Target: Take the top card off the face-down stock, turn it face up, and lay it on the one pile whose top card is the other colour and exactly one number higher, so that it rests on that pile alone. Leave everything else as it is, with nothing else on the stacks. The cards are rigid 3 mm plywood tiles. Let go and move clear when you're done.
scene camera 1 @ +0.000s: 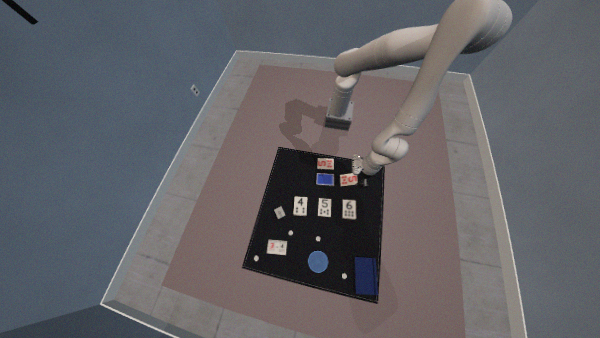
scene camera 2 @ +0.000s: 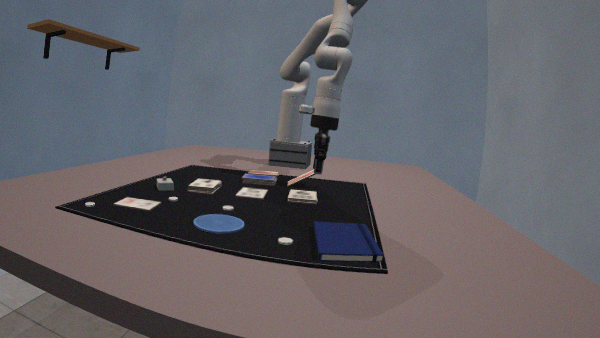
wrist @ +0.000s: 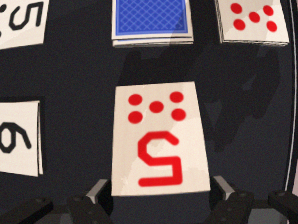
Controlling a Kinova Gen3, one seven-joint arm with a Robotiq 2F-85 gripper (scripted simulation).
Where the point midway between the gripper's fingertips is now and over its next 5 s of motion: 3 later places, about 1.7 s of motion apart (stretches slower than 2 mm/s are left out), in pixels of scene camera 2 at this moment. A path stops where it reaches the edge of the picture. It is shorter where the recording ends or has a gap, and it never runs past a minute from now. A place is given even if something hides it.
My gripper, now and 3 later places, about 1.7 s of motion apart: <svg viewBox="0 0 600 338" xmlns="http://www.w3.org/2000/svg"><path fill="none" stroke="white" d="M317 171L317 173L314 177L316 186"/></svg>
